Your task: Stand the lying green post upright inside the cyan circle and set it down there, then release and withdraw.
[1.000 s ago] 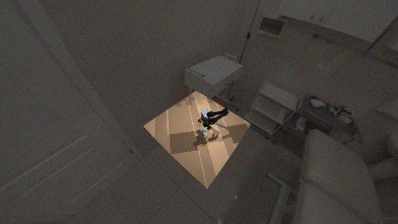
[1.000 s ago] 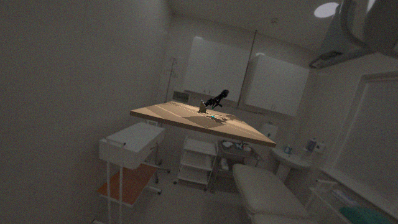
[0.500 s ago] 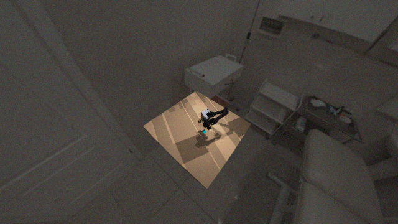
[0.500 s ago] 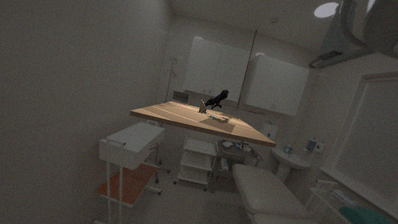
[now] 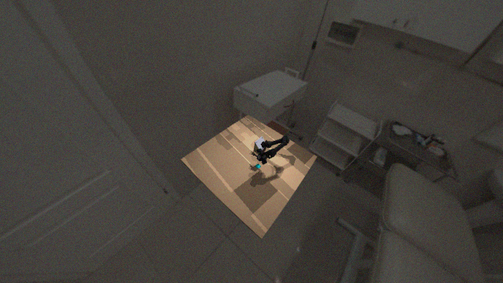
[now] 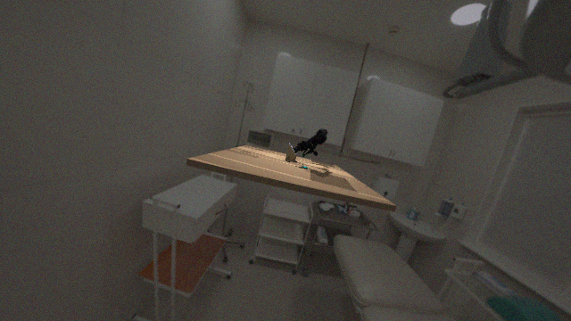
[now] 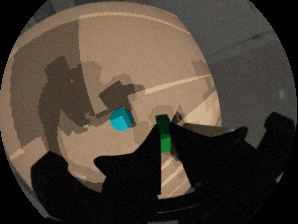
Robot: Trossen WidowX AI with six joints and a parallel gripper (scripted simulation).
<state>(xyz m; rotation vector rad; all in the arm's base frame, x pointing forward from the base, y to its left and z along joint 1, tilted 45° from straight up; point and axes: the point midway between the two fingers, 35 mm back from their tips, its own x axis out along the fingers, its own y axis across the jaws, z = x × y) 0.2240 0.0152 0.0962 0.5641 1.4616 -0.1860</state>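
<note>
Now: the cyan circle 3 cm ahead of my gripper tip, 4 cm to the left of it and 11 cm below it. Also, from my gripper tip: green post (2 cm behind, 1 cm below).
</note>
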